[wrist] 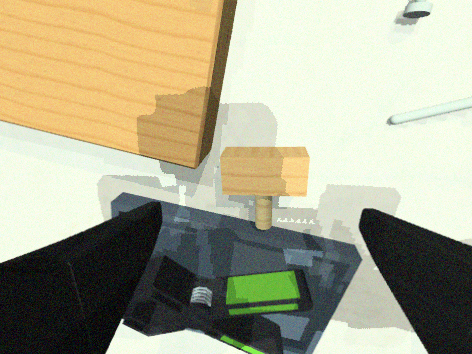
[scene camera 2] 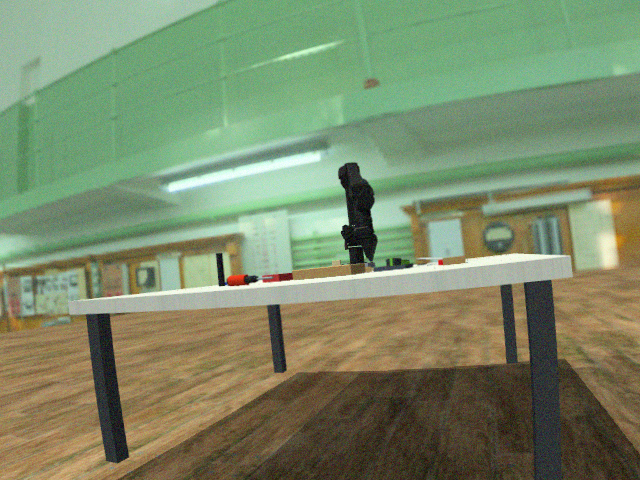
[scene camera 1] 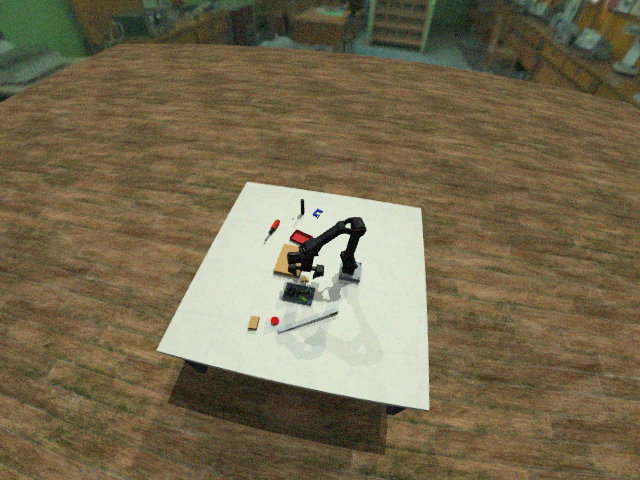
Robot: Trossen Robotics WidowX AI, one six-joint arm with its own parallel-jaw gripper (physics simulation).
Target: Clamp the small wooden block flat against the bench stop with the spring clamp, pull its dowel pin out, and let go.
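Places are measured from the arm's base along level axes (x back, y right, z up), in centimetres.
Pixels of known places: gripper, fingertip midpoint: (wrist: 260,214) (scene camera 2: 369,259) (scene camera 1: 304,277); arm's base, origin of the base link: (scene camera 2: 357,263) (scene camera 1: 348,269).
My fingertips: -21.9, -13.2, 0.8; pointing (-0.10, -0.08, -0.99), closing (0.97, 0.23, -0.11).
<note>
For each thing: its top centre in the pictures, then the offset to it from my fingertips, as dx, dy, dz. "spot": a spot on its surface instead.
- small wooden block, middle of its top: (wrist: 263,177) (scene camera 1: 304,278) -0.2, +0.8, -2.3
- big wooden board, middle of its top: (scene camera 2: 329,266) (scene camera 1: 291,258) -11.5, +10.2, -0.9
- spring clamp, middle of its top: (wrist: 208,325) (scene camera 2: 393,257) (scene camera 1: 298,291) -0.5, -8.7, -0.2
- small raised piece, surface spot: (scene camera 2: 336,262) spot: -4.7, +10.4, +0.3
- red tray, middle of its top: (scene camera 2: 282,273) (scene camera 1: 301,236) -11.4, +28.4, -1.7
- screwdriver, middle of its top: (scene camera 2: 250,274) (scene camera 1: 271,229) -31.2, +28.0, -0.8
- upright black rod, middle of its top: (scene camera 2: 219,253) (scene camera 1: 302,200) -18.0, +50.3, +7.9
- blue part, middle of its top: (scene camera 1: 317,212) -8.3, +53.0, -2.9
- metal bar, middle of its top: (scene camera 2: 437,255) (scene camera 1: 308,318) +9.2, -21.7, -1.1
- red disc, middle of its top: (scene camera 1: 274,320) -6.9, -27.0, -2.5
- wooden piece, middle of its top: (scene camera 2: 453,256) (scene camera 1: 253,322) -16.4, -31.4, -2.0
- pale pin, middle of its top: (wrist: 455,111) +6.9, +6.2, -2.9
The small wooden block (scene camera 1: 304,279) (wrist: 265,172) lies between the big wooden board (scene camera 1: 285,259) (scene camera 2: 330,270) (wrist: 105,75) and the dark tray (scene camera 1: 311,296) (wrist: 118,201). Its dowel pin (wrist: 263,214) sticks out toward the tray, its end over or beside the rim. The spring clamp (scene camera 1: 301,298) (wrist: 262,289), black with green grips, lies in the tray, partly behind a finger in the wrist view. A small raised piece (scene camera 2: 336,262) on the board may be the bench stop; it does not show in the wrist view. My gripper (scene camera 1: 306,271) (wrist: 260,214) is open and empty, above block and tray.
A red tray (scene camera 1: 300,237), a screwdriver (scene camera 1: 275,226), an upright black rod (scene camera 1: 302,206) and a blue part (scene camera 1: 317,212) are beyond the board. A metal bar (scene camera 1: 308,321), a red disc (scene camera 1: 274,320) and a wooden piece (scene camera 1: 253,322) are nearer. A pale pin (wrist: 430,111) lies right of the block.
</note>
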